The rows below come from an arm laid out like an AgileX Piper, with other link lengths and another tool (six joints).
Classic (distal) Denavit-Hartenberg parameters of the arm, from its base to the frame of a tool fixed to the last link. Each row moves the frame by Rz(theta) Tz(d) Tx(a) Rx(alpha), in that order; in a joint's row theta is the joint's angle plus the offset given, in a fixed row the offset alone. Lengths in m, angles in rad.
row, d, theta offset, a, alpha
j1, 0.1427, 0, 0, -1.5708
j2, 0, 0.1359, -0.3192, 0
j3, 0, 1.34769, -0.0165, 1.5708
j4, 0.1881, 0, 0, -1.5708
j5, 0, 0, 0, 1.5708
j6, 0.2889, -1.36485, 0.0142, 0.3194
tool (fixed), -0.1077, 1.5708, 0, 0
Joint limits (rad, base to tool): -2.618..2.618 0..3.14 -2.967..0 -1.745..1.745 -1.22..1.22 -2.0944..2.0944
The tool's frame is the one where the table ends.
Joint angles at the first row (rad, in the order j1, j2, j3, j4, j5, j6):
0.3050 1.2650 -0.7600 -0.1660 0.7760 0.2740
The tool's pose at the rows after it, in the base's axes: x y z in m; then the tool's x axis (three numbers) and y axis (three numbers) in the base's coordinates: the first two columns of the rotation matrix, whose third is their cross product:
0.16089 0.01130 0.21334 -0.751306 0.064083 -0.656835 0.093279 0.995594 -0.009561
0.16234 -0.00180 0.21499 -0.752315 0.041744 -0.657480 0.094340 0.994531 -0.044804
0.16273 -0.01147 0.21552 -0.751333 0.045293 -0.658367 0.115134 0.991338 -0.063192
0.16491 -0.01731 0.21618 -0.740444 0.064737 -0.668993 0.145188 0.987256 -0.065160
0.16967 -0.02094 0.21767 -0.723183 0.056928 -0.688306 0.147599 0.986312 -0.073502
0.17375 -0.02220 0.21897 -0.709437 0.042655 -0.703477 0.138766 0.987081 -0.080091
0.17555 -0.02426 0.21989 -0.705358 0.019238 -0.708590 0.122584 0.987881 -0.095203
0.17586 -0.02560 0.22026 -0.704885 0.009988 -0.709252 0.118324 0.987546 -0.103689
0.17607 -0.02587 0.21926 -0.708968 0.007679 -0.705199 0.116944 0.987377 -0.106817
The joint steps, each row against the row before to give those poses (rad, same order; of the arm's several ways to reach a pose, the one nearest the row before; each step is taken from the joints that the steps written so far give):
-0.0550 0.0000 -0.0130 -0.0280 0.0260 -0.0290
-0.0540 0.0000 -0.0050 -0.0160 0.0070 -0.0520
-0.0440 0.0000 0.0000 -0.0120 0.0000 -0.0200
-0.0320 0.0000 0.0000 -0.0090 -0.0130 0.0041
-0.0110 0.0000 0.0000 -0.0200 -0.0240 0.0029
0.0000 0.0000 0.0000 -0.0150 -0.0200 0.0000
0.0000 0.0000 0.0000 -0.0140 -0.0070 -0.0110
0.0000 0.0000 0.0000 -0.0090 0.0000 -0.0010
0.0000 0.0050 0.0010 -0.0020 0.0000 0.0000

